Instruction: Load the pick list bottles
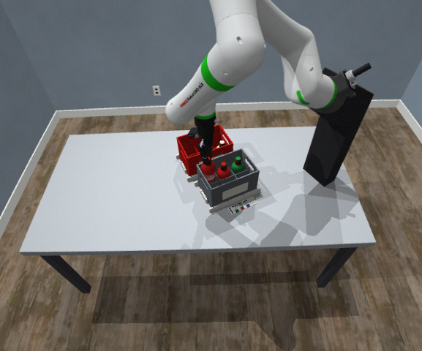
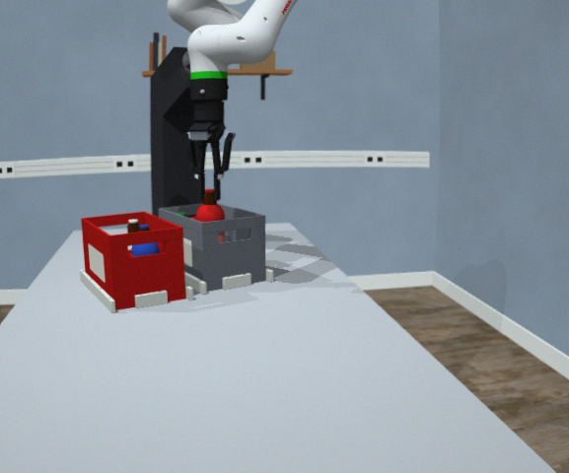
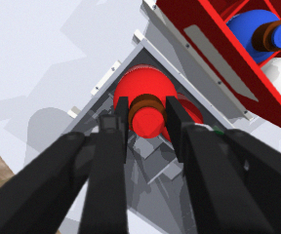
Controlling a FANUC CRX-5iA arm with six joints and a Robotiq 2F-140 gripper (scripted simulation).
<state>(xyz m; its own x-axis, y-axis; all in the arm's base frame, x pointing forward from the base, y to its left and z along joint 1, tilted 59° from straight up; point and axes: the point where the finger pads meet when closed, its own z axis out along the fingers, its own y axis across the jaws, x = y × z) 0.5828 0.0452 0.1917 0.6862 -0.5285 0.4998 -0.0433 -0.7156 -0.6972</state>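
The blue-label bottle is 17 cm below my hand, 16 cm to the right of it and 6 cm ahead of it. The rest, counted from my hand: red bottle 17 cm below, 7 cm behind, 6 cm to the right; then grey crate 17 cm below, 10 cm behind, 3 cm to the right; then green-label bottle 17 cm below, 13 cm behind, 12 cm to the right.
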